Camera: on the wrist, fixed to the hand. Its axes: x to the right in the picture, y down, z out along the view.
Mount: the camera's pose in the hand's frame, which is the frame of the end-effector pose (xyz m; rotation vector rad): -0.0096 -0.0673 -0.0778 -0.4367 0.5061 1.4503
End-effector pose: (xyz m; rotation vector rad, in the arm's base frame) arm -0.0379 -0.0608 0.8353 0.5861 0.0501 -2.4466
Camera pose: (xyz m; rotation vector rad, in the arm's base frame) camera -0.0389 0.0124 0.7624 0.6659 0.2524 -0.8230
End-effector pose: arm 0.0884 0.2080 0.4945 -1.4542 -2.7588 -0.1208
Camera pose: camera 0.0370 0.1561 0.5676 -2.5785 -0.8768 -0.8636
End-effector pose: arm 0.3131 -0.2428 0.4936 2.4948 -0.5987 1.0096
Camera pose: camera 0.2982 -0.1459 0.5262 1.0570 -2.1996 1.5616
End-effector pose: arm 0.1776 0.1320 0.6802 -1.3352 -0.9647 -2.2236
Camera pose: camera 0.0923 0.1227 0.6227 -0.9415 0.6102 -1.3855
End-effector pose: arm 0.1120 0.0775 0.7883 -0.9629 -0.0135 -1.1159
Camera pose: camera 0.0222 0.0271 0.7795 -0.7392 1.1940 0.0561
